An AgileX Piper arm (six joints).
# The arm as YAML. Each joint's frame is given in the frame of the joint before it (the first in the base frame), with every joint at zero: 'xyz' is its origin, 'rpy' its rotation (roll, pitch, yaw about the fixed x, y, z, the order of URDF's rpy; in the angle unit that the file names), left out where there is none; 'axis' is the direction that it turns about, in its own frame. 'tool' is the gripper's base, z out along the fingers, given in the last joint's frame.
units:
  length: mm
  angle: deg
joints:
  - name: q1
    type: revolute
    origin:
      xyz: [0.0, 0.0, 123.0]
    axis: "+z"
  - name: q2
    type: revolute
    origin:
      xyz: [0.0, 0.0, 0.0]
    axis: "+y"
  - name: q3
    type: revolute
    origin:
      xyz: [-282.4, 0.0, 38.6]
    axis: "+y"
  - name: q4
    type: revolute
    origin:
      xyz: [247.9, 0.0, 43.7]
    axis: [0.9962, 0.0, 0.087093]
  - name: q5
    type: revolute
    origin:
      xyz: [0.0, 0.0, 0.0]
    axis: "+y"
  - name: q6
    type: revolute
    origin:
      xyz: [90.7, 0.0, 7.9]
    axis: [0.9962, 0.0, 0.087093]
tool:
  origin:
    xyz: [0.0, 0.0, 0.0]
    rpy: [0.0, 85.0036, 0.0]
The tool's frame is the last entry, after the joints.
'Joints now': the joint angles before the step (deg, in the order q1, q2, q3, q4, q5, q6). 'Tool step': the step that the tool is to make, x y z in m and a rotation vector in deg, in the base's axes. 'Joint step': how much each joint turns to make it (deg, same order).
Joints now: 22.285, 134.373, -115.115, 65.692, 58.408, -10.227
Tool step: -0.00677, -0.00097, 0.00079, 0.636, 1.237, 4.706
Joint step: -0.241, 0.000, 0.000, 0.491, 4.985, -1.411
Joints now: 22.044, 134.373, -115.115, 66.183, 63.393, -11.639
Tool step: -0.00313, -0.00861, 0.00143, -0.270, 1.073, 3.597
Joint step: -1.056, -0.216, 0.001, -0.701, 4.685, -0.729
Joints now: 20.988, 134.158, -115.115, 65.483, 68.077, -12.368
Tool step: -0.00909, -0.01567, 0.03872, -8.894, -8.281, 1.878
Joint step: -0.331, -5.681, -1.110, -12.187, 1.190, 1.971
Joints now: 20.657, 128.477, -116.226, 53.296, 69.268, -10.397
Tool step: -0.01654, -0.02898, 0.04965, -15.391, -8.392, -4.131
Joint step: 0.000, -8.451, -0.190, -20.053, 1.037, 8.352
